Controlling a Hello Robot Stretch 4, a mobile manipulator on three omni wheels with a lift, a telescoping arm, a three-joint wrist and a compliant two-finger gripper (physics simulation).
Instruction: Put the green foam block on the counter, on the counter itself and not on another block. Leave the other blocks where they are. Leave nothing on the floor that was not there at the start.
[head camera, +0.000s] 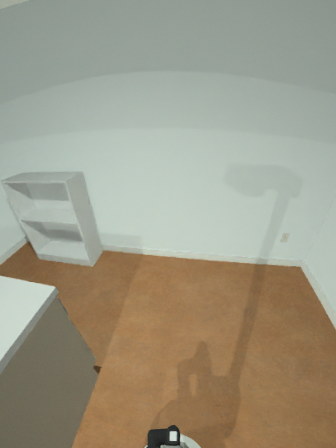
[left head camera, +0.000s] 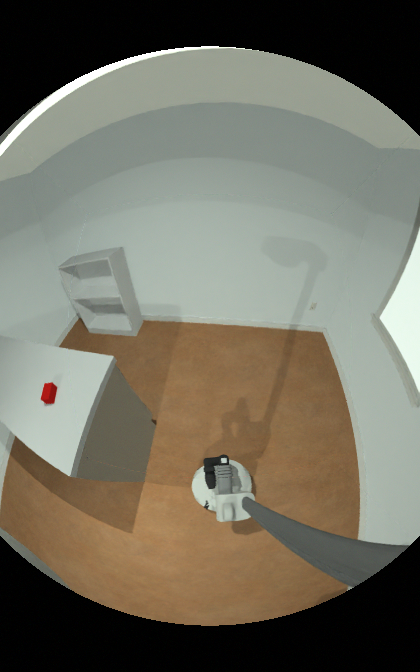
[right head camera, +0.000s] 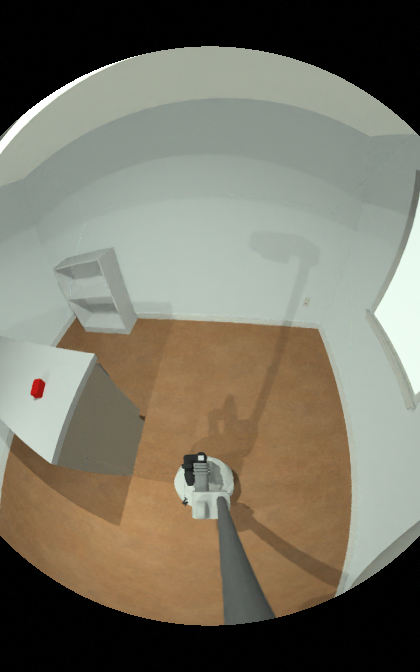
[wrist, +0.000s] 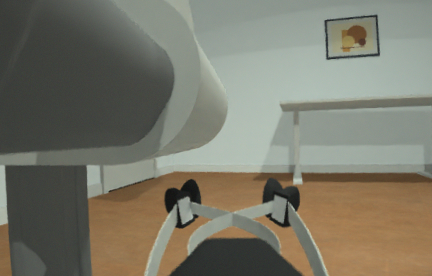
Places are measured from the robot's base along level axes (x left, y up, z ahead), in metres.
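Pixels of known places: gripper, fingertip midpoint: (wrist: 231, 194).
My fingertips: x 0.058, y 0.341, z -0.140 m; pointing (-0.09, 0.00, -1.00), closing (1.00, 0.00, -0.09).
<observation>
Behind a point stands the place of what it marks.
The green foam block does not show in any view. The counter (head camera: 22, 302) @(x 0.637, y 0.882, z 0.494 m) (left head camera: 80, 395) (right head camera: 65, 385), with a white top and grey-brown side, stands at the left in the head views. A red block (left head camera: 49, 393) (right head camera: 37, 388) lies on its top. My gripper (wrist: 231, 194) @(x 0.058, y 0.341, z -0.140 m) is open and empty in the wrist view, its two dark fingertips well apart above the floor. In the head views the arm is drawn in over the base, away from the counter. The floor behind the counter is partly hidden.
A small dark patch (head camera: 97, 369) @(x 0.560, y -0.028, z 0.542 m) (left head camera: 154, 422) (right head camera: 142, 417) shows at the counter's far bottom edge, too small to identify. A white shelf unit (head camera: 86, 220) @(x 0.947, y 0.536, z 1.730 m) (left head camera: 126, 295) (right head camera: 118, 295) stands against the far wall, at the left. A table (wrist: 350, 104) @(x 0.980, y 0.667, z -2.380 m) stands by a wall in the wrist view.
</observation>
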